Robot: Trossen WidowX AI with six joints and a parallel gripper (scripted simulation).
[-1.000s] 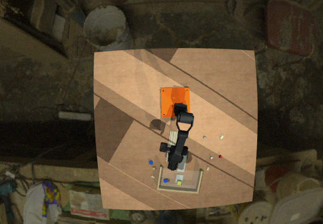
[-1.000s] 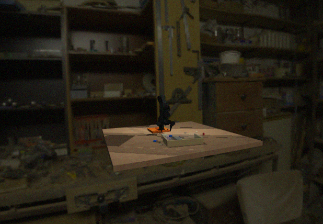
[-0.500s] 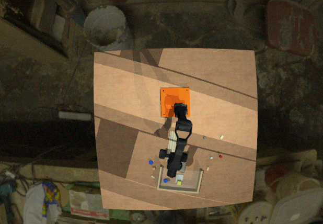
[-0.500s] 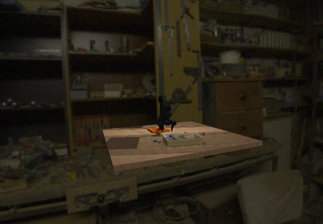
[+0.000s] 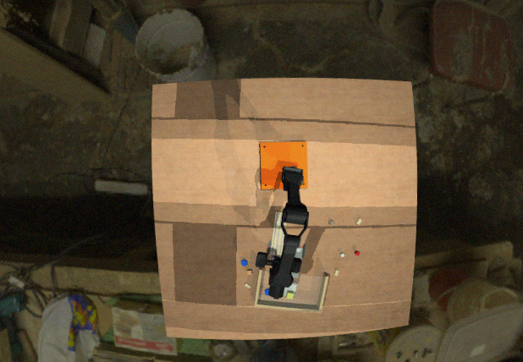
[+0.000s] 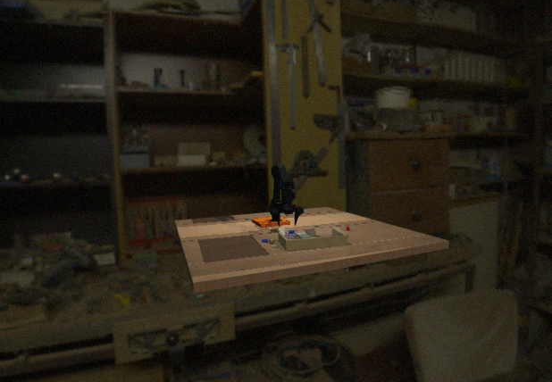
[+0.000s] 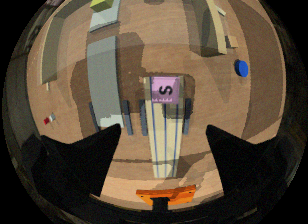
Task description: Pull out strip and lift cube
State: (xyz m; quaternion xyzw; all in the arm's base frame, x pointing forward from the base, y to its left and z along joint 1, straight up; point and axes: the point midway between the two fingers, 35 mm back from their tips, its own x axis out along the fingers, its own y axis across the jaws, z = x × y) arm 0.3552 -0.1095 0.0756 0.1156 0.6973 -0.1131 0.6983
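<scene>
My gripper tip is 40 mm above the pink labelled cube, 30 mm short of it and 10 mm to the left of it. The rest, counted from my gripper tip: red ball: 380 mm to the left, 70 mm ahead, 50 mm below; grey strip: 80 mm to the left, 70 mm ahead, 60 mm below.
</scene>
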